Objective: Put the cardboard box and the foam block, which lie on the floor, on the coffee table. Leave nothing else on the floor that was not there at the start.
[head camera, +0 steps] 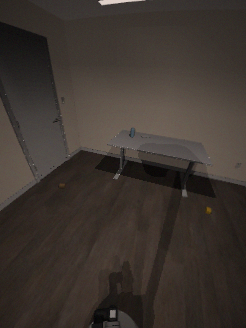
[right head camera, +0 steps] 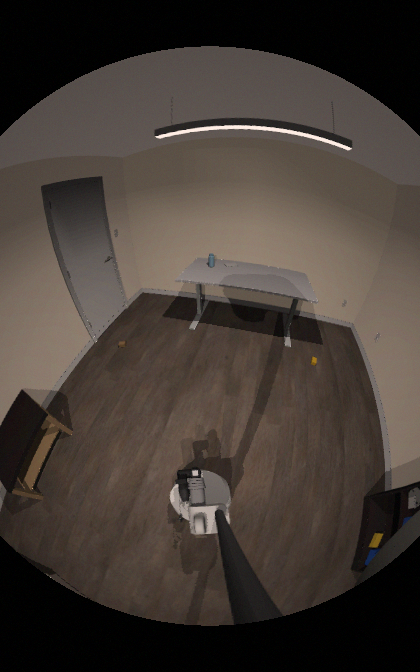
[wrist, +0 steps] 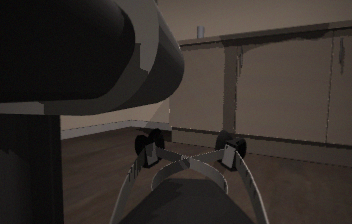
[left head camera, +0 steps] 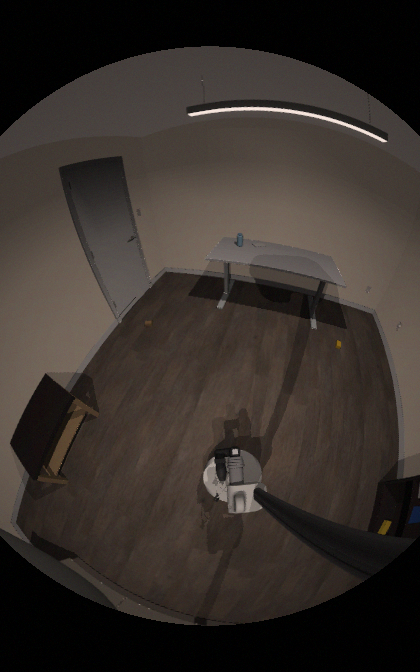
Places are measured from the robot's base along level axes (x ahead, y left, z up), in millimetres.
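Pixels of known places: gripper, fingertip midpoint: (wrist: 189, 142) (left head camera: 224, 501).
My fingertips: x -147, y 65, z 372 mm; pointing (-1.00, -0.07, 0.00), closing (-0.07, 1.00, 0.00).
Observation:
Behind a point stands the place of what it marks.
The small brown cardboard box (head camera: 62, 185) {x 1652, y 893, z 18 mm} (left head camera: 148, 323) {x 1644, y 892, z 13 mm} (right head camera: 122, 344) lies on the floor at the left, near the door. The small yellow foam block (head camera: 208, 210) {x 1144, y -1399, z 17 mm} (left head camera: 339, 344) {x 1134, y -1417, z 17 mm} (right head camera: 314, 361) lies on the floor at the right, in front of the desk's right leg. The low coffee table, with a dark top (left head camera: 41, 425) {x 150, y 1554, z 422 mm} (right head camera: 21, 440) and light wooden legs, stands at the left wall in the left and right head views. My gripper (wrist: 189, 142) {x -147, y 65, z 372 mm} is open and empty, its fingertips wide apart in the wrist view. In the head views the folded arm hides the fingers.
A light desk (head camera: 170, 149) {x 1770, y -845, z 692 mm} (left head camera: 295, 263) {x 1756, y -837, z 692 mm} (right head camera: 265, 283) with a blue bottle (head camera: 132, 132) {x 2203, y -287, z 786 mm} (left head camera: 240, 240) {x 2199, y -298, z 771 mm} (right head camera: 211, 260) stands at the far wall. A dark shelf (left head camera: 390, 500) {x -768, y -1482, z 73 mm} (right head camera: 362, 530) stands at the right. The wrist view shows a sideboard (wrist: 285, 90) {x -1487, y 626, z 461 mm} beyond the fingers.

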